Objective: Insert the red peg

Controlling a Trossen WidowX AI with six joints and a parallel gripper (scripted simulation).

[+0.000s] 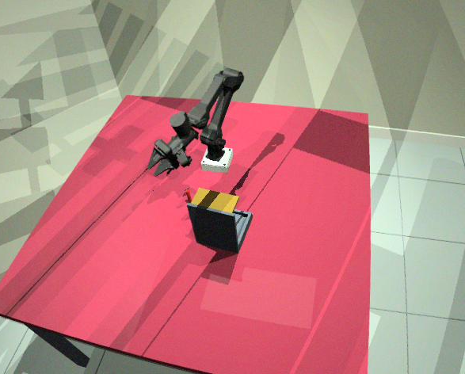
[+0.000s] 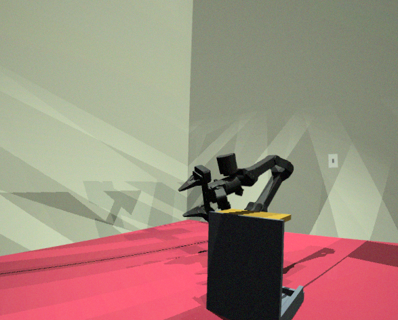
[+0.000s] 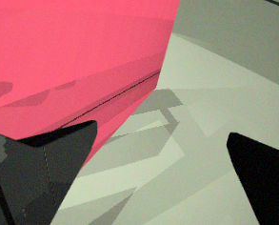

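Now: gripper tip 17 cm above the red peg, 9 cm to the right of it and 6 cm past it. Round my gripper tip: yellow roof (27 cm to the left, 4 cm ahead); then back wall (28 cm to the left, 10 cm below, 8 cm ahead).
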